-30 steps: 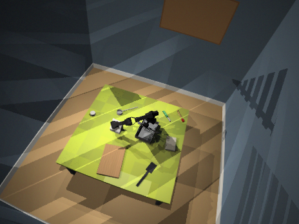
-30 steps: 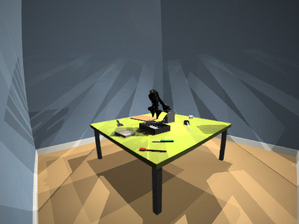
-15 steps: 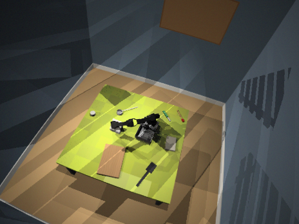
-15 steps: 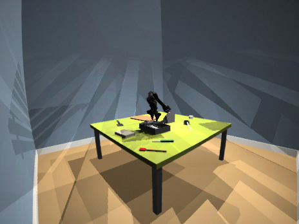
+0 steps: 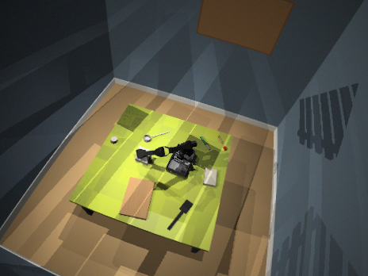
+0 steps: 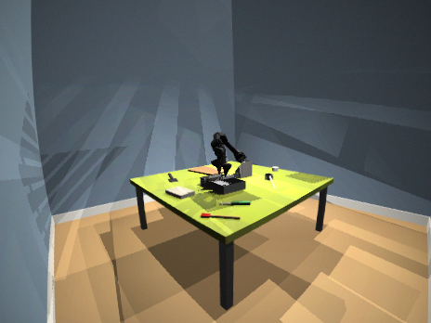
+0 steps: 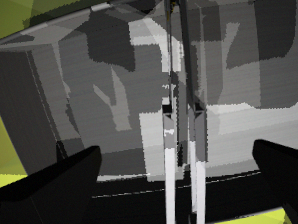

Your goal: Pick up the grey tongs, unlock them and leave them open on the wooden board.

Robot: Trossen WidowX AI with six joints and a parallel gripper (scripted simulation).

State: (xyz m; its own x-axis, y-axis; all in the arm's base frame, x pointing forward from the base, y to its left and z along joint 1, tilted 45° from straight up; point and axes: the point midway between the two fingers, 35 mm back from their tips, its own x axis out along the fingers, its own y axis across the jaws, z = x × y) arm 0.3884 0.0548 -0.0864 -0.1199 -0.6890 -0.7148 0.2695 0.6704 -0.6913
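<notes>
My gripper tip is 6 cm above the roasting tin, 1 cm to the left of it and 1 cm past it. Also, from my gripper tip: yellow piece: 8 cm ahead, 2 cm to the right, 2 cm below; then white block: 31 cm ahead, 10 cm to the right, 8 cm below; then red-tipped stick: 39 cm ahead, 35 cm to the left, 8 cm below.
</notes>
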